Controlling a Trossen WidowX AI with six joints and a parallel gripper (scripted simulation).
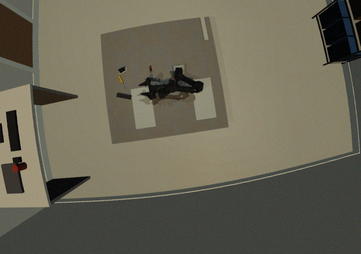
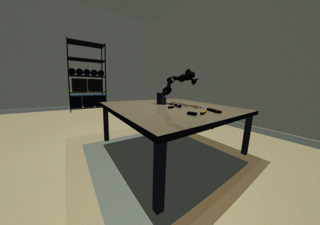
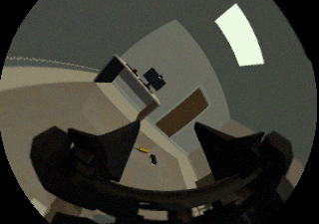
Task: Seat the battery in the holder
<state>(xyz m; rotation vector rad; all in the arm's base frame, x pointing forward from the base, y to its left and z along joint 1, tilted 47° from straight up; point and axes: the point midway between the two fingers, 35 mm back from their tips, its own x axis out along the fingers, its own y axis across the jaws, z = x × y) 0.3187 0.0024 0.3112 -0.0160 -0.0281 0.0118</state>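
The battery is 30 mm behind my gripper tip, 300 mm to the right of it and 330 mm below it. Also, from my gripper tip: yellow screwdriver (290 mm ahead, 180 mm to the right, 330 mm below); then flat black bar (280 mm ahead, 30 mm to the right, 330 mm below).
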